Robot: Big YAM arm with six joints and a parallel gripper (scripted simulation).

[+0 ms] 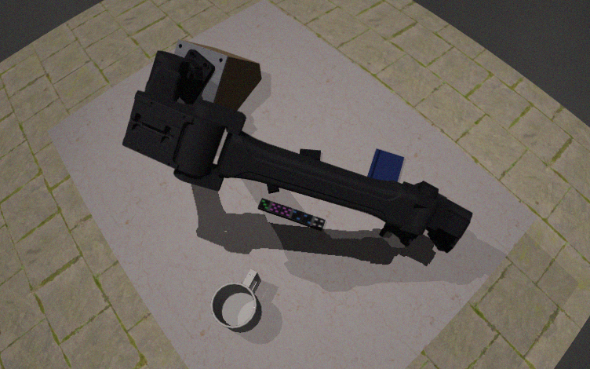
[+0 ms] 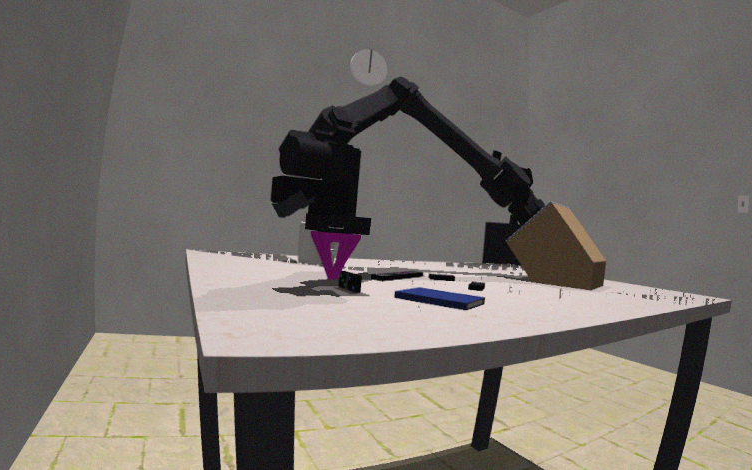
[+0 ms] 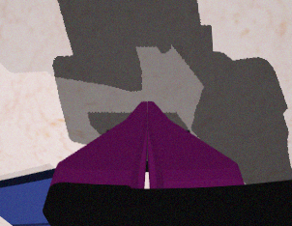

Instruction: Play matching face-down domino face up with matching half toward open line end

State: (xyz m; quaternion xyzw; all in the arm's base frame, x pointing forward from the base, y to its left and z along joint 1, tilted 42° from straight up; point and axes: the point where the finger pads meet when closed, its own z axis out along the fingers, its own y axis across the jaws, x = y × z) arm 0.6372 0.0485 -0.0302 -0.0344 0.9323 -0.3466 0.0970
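Right now the domino is 30 mm behind my hand and 10 mm below it. From my hand the other things lie so: blue book 130 mm behind, 110 mm to the left, 20 mm below; mug 160 mm behind, 370 mm to the right, 20 mm above.
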